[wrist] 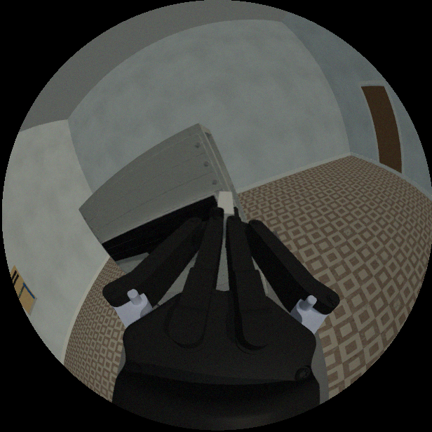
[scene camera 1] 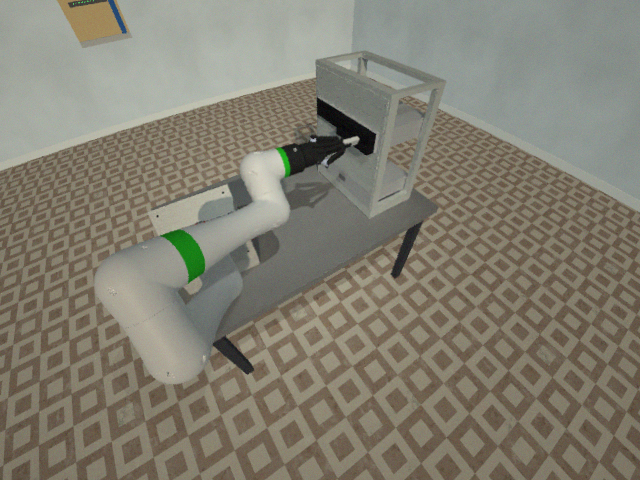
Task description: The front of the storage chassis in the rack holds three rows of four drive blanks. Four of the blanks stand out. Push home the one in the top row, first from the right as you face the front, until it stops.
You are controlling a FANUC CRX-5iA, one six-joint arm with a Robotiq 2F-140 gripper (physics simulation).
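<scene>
The storage chassis is a black band across the front of the grey rack. Its separate drive blanks are too dark and small to tell apart. My gripper is shut and holds nothing; its pale tip points at the right end of the chassis front. In the wrist view the tip is beside the right end of the black band. The fingers and tip hide part of the chassis there, and whether the tip touches the top-right blank cannot be told.
The rack stands on the far end of the grey table. Grey panels lie above and below the chassis, and the rack's side is an open frame. A pale plate lies on the table near the arm's base. Walls stand behind the rack.
</scene>
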